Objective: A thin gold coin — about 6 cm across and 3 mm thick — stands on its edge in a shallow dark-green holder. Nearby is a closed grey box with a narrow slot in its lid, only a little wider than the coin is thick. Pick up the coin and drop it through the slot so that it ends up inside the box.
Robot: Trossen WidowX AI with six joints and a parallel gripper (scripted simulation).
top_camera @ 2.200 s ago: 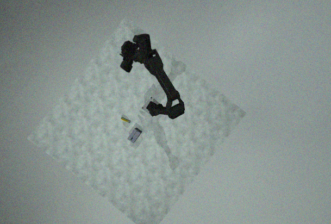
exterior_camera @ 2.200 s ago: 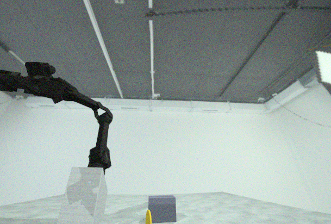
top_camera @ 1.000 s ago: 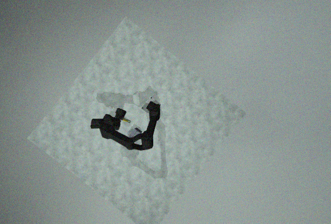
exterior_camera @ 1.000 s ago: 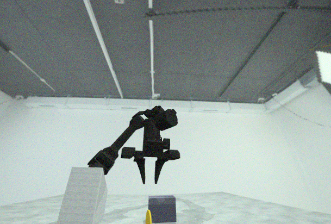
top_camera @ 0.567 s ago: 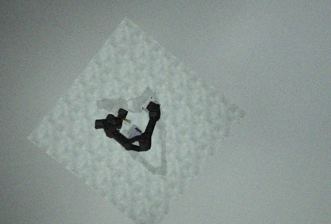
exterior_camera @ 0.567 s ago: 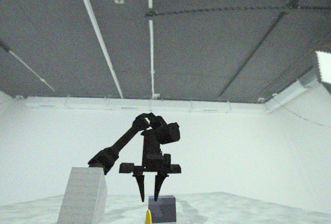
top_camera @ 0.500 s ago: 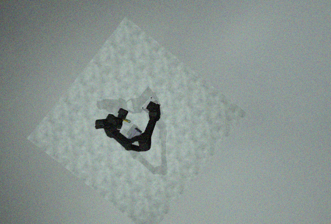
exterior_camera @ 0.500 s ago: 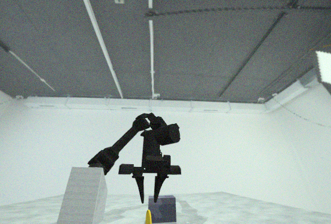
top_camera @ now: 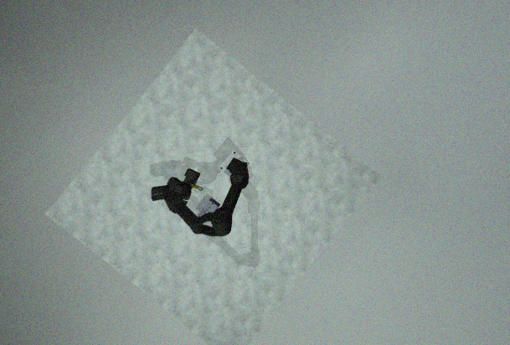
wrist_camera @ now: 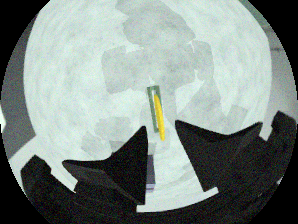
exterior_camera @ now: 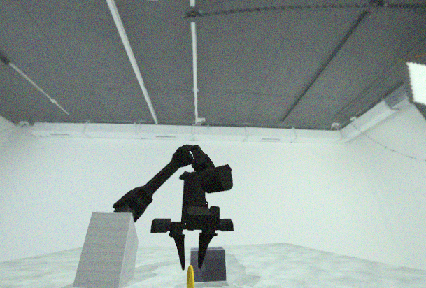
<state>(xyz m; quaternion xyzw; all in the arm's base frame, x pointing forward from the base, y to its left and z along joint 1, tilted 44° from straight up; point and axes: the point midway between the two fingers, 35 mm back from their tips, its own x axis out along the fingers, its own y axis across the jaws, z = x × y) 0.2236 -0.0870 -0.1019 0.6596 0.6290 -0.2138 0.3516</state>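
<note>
Right now the gold coin is 3 cm below my gripper tip.
</note>
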